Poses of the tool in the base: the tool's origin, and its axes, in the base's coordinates. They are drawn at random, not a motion.
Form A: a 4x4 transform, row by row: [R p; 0 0 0 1], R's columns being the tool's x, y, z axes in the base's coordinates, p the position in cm. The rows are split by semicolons.
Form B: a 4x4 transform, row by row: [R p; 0 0 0 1], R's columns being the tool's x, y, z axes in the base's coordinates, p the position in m. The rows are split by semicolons. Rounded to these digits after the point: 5 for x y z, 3 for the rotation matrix.
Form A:
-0.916 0.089 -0.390 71.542; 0.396 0.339 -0.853 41.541; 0.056 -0.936 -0.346 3.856; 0 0 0 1
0.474 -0.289 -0.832 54.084; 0.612 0.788 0.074 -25.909; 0.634 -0.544 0.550 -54.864; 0 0 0 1
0.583 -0.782 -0.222 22.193; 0.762 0.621 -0.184 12.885; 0.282 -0.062 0.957 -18.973; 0 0 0 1
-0.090 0.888 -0.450 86.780; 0.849 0.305 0.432 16.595; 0.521 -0.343 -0.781 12.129; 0 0 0 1
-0.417 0.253 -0.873 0.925; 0.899 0.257 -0.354 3.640; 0.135 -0.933 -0.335 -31.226; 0 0 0 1
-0.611 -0.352 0.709 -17.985; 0.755 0.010 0.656 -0.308; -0.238 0.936 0.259 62.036; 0 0 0 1
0.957 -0.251 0.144 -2.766; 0.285 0.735 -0.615 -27.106; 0.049 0.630 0.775 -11.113; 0 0 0 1
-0.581 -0.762 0.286 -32.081; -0.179 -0.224 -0.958 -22.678; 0.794 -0.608 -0.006 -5.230; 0 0 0 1
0.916 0.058 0.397 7.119; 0.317 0.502 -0.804 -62.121; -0.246 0.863 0.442 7.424; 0 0 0 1
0.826 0.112 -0.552 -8.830; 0.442 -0.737 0.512 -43.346; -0.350 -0.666 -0.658 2.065; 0 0 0 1
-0.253 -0.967 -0.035 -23.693; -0.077 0.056 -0.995 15.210; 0.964 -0.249 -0.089 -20.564; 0 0 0 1
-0.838 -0.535 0.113 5.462; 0.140 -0.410 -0.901 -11.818; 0.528 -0.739 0.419 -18.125; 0 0 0 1
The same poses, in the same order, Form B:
-0.916 0.089 -0.390 0.71542; 0.396 0.339 -0.853 0.41541; 0.056 -0.936 -0.346 0.03856; 0 0 0 1
0.474 -0.289 -0.832 0.54084; 0.612 0.788 0.074 -0.25909; 0.634 -0.544 0.550 -0.54864; 0 0 0 1
0.583 -0.782 -0.222 0.22193; 0.762 0.621 -0.184 0.12885; 0.282 -0.062 0.957 -0.18973; 0 0 0 1
-0.090 0.888 -0.450 0.86780; 0.849 0.305 0.432 0.16595; 0.521 -0.343 -0.781 0.12129; 0 0 0 1
-0.417 0.253 -0.873 0.00925; 0.899 0.257 -0.354 0.03640; 0.135 -0.933 -0.335 -0.31226; 0 0 0 1
-0.611 -0.352 0.709 -0.17985; 0.755 0.010 0.656 -0.00308; -0.238 0.936 0.259 0.62036; 0 0 0 1
0.957 -0.251 0.144 -0.02766; 0.285 0.735 -0.615 -0.27106; 0.049 0.630 0.775 -0.11113; 0 0 0 1
-0.581 -0.762 0.286 -0.32081; -0.179 -0.224 -0.958 -0.22678; 0.794 -0.608 -0.006 -0.05230; 0 0 0 1
0.916 0.058 0.397 0.07119; 0.317 0.502 -0.804 -0.62121; -0.246 0.863 0.442 0.07424; 0 0 0 1
0.826 0.112 -0.552 -0.08830; 0.442 -0.737 0.512 -0.43346; -0.350 -0.666 -0.658 0.02065; 0 0 0 1
-0.253 -0.967 -0.035 -0.23693; -0.077 0.056 -0.995 0.15210; 0.964 -0.249 -0.089 -0.20564; 0 0 0 1
-0.838 -0.535 0.113 0.05462; 0.140 -0.410 -0.901 -0.11818; 0.528 -0.739 0.419 -0.18125; 0 0 0 1

